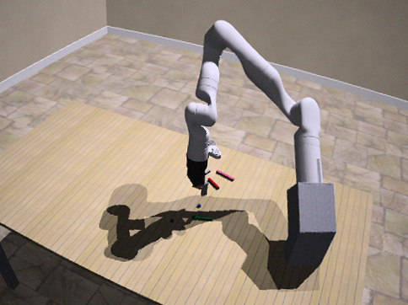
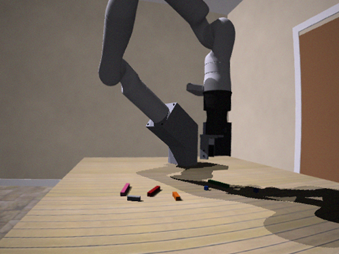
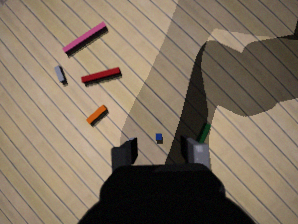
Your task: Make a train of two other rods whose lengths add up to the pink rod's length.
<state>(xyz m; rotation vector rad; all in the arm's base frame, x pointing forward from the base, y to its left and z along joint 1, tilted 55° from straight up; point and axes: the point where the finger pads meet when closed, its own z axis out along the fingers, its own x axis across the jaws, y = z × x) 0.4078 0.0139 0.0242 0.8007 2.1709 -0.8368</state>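
My gripper is now 30 mm past the green rod, 60 mm to the right of it and 100 mm above it. The rest, counted from my hand: grey rod 20 mm ahead, 210 mm to the right, 100 mm below; then orange rod 30 mm ahead, 110 mm to the right, 100 mm below; then red rod 30 mm behind, 150 mm to the right, 100 mm below.
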